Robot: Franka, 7 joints.
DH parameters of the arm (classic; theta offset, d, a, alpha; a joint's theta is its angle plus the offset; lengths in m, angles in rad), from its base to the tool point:
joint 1: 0 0.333 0 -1.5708
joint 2: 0 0 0 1.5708
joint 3: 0 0.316 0.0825 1.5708
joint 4: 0 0 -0.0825 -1.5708
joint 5: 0 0.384 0 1.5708
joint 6: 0 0 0.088 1.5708
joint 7: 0 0.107 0 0
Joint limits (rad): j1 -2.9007..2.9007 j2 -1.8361..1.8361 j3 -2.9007..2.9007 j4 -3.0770..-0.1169 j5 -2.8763..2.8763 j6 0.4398..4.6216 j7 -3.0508..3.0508
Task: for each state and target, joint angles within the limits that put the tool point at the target. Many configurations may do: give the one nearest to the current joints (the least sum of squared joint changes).
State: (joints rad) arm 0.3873 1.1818 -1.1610 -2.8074 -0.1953 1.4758 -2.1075
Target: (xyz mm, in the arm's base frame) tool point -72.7 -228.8 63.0
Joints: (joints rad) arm 0.0011 1.4772 -0.6961 -2.5625 -0.0860 1.7711 -2.1075
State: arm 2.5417 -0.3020 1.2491 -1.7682 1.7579 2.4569 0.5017
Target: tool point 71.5 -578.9 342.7
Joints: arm 2.8958 -0.5361 1.8547 -2.1218 1.7445 2.3333 0.5017
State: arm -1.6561 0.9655 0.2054 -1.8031 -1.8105 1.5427 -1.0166
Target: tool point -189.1 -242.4 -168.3
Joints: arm -1.8561 1.3806 -0.0153 -2.0569 -1.7587 1.5737 -1.0166
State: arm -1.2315 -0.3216 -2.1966 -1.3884 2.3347 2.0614 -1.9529
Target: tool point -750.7 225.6 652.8
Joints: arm -0.6893 -0.8925 -2.2297 -0.7747 2.4436 2.1804 -1.9529
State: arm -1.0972 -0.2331 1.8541 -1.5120 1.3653 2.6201 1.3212
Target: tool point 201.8 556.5 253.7
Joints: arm -1.0034 -0.6008 2.2135 -2.0721 1.3719 2.5059 1.3212
